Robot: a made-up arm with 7 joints.
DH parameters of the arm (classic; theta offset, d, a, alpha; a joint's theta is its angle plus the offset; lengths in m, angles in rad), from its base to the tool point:
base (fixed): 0 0 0 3.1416
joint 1: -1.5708 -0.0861 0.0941 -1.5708
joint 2: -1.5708 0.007 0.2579 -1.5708
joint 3: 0 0.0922 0.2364 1.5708
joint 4: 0 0.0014 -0.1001 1.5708
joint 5: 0 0.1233 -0.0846 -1.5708
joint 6: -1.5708 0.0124 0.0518 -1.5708
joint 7: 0.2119 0 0.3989 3.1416
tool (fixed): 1.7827 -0.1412 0 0
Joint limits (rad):
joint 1: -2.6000..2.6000
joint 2: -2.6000..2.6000
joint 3: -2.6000..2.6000
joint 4: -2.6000..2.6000
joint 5: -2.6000..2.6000
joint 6: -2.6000..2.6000
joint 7: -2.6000..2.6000
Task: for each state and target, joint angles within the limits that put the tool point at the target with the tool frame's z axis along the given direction. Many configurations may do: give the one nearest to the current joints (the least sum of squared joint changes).
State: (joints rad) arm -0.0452 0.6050 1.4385 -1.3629 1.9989 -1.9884 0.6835
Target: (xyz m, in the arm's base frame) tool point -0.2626 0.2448 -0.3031 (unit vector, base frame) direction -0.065 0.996 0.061
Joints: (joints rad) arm 0.2549 1.0105 1.0529 -1.2916 2.1734 -2.2441 0.7350
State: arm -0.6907 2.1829 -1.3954 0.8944 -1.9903 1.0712 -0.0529
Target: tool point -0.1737 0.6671 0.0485 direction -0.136 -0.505 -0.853
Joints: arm -0.5419 2.2270 -2.0555 0.1867 -1.5232 0.4717 0.1900
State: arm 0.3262 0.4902 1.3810 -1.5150 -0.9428 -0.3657 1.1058
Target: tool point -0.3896 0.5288 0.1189 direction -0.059 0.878 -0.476
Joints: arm 0.0238 0.4186 0.9160 -2.0846 -0.6283 -0.1772 1.5192
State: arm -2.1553 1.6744 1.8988 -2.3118 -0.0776 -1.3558 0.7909
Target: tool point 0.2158 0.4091 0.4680 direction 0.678 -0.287 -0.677
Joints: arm -2.6000 2.4181 2.2368 -2.0183 0.0365 -1.5027 0.5583
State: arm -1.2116 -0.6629 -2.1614 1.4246 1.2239 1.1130 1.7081
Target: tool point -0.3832 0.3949 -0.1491 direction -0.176 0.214 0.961
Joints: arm -1.6496 -0.1648 -2.5449 1.5304 1.4697 1.9403 1.8909
